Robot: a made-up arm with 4 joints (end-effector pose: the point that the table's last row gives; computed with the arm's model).
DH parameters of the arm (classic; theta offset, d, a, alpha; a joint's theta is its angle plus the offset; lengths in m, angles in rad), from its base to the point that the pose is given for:
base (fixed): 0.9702 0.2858 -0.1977 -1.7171
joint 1: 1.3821 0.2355 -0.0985 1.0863
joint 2: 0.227 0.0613 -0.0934 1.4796
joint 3: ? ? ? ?
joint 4: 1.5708 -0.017 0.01 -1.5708
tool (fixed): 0 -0.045 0 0
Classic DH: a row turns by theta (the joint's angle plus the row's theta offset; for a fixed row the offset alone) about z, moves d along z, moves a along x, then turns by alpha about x.
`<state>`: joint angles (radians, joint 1 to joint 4).
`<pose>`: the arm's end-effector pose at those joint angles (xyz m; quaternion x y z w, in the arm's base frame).
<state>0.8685 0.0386 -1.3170 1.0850</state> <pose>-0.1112 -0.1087 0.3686 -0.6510 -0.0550 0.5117 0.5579</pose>
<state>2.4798 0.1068 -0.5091 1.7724</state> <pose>-0.2224 -0.1415 0.2312 -0.5401 0.2867 0.6055 0.5095</pose>
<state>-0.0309 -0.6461 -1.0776 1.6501</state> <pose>-0.2040 -0.1434 0.4499 -0.4808 -0.7668 0.2353 0.3543</pose>
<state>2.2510 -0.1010 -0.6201 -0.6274</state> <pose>-0.2085 -0.0950 0.2840 -0.8248 0.5240 -0.2082 0.0424</pose>
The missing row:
joint 3: -0.0969 0.1164 0.188 1.5708
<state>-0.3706 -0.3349 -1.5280 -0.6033</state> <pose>-0.2819 -0.2681 0.3964 -0.4774 0.0633 -0.3502 0.8034</pose>
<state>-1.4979 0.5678 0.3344 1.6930</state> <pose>-0.3062 0.0230 0.3986 0.6512 -0.6040 -0.2770 0.3666</pose>
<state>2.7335 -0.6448 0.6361 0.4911</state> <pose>-0.3382 -0.2137 0.0587 -0.6626 0.2986 0.1483 0.6707</pose>
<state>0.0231 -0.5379 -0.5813 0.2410</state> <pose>-0.1547 -0.1089 0.3334 -0.3186 -0.3478 -0.0594 0.8798</pose>
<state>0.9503 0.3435 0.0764 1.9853</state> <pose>-0.2245 -0.0133 0.1456 -0.2794 -0.4934 0.1834 0.8031</pose>
